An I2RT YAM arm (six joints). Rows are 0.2 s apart.
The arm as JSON. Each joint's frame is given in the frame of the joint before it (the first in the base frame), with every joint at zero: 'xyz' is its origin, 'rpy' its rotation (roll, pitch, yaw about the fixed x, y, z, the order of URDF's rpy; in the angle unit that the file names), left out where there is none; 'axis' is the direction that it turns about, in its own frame. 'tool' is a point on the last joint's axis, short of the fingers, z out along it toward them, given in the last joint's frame.
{
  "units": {
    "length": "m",
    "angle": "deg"
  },
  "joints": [
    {
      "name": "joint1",
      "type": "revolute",
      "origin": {
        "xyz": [
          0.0,
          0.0,
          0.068
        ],
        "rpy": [
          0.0,
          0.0,
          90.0
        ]
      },
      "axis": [
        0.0,
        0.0,
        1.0
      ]
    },
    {
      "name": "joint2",
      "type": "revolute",
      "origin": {
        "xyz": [
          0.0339,
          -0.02,
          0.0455
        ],
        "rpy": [
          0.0,
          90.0,
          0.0
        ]
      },
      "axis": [
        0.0,
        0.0,
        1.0
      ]
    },
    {
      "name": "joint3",
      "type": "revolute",
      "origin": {
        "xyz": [
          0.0,
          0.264,
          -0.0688
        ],
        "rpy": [
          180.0,
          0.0,
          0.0
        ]
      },
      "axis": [
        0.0,
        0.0,
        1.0
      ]
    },
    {
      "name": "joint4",
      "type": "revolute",
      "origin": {
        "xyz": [
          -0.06,
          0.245,
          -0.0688
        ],
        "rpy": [
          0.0,
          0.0,
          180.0
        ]
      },
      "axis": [
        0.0,
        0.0,
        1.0
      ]
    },
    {
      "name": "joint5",
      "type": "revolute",
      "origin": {
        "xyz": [
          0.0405,
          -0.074,
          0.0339
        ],
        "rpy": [
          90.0,
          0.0,
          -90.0
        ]
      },
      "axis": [
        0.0,
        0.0,
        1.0
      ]
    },
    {
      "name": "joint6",
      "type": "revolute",
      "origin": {
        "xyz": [
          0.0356,
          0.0,
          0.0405
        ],
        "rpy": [
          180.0,
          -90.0,
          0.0
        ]
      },
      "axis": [
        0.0,
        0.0,
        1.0
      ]
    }
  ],
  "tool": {
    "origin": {
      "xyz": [
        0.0,
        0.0,
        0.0
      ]
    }
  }
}
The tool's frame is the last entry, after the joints.
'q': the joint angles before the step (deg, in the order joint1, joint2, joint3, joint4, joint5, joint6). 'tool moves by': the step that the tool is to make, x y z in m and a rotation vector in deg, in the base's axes. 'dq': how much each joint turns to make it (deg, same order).
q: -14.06 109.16 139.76 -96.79 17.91 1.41
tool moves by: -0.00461 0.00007 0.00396 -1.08 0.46 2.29
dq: -0.18 -0.79 -0.07 -0.02 0.05 -2.87
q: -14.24 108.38 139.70 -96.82 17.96 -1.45
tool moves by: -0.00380 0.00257 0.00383 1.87 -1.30 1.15
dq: 0.02 -0.79 0.00 0.05 -2.41 -0.13
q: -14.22 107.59 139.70 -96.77 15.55 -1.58
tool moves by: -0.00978 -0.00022 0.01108 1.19 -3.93 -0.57
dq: -0.70 -1.95 0.03 1.30 -1.96 0.89
